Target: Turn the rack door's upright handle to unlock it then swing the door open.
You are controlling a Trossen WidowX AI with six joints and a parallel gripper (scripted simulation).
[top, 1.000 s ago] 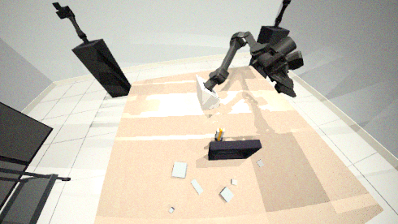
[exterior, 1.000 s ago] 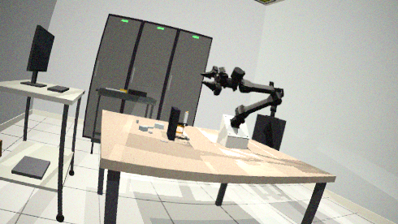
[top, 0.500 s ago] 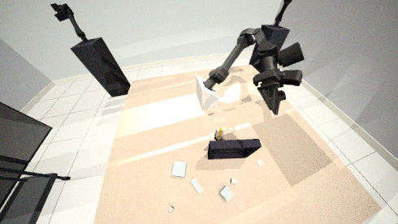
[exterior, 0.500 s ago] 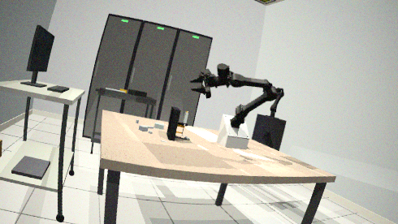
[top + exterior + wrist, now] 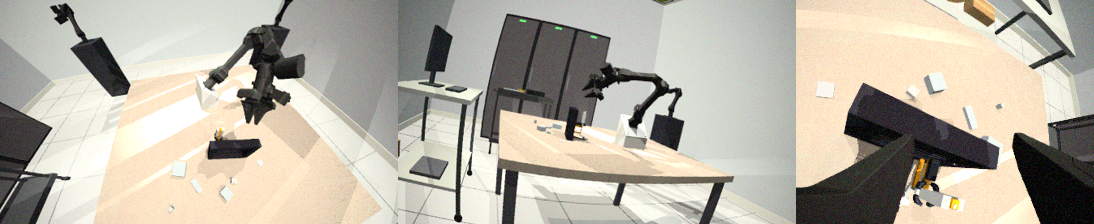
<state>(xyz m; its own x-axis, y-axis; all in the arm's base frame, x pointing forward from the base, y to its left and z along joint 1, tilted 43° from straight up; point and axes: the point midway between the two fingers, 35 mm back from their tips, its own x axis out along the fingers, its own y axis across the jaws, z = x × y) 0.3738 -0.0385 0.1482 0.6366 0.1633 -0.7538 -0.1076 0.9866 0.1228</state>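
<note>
My gripper tip is 180 mm above the upright handle, 80 mm to the left of it and 60 mm past it.
</note>
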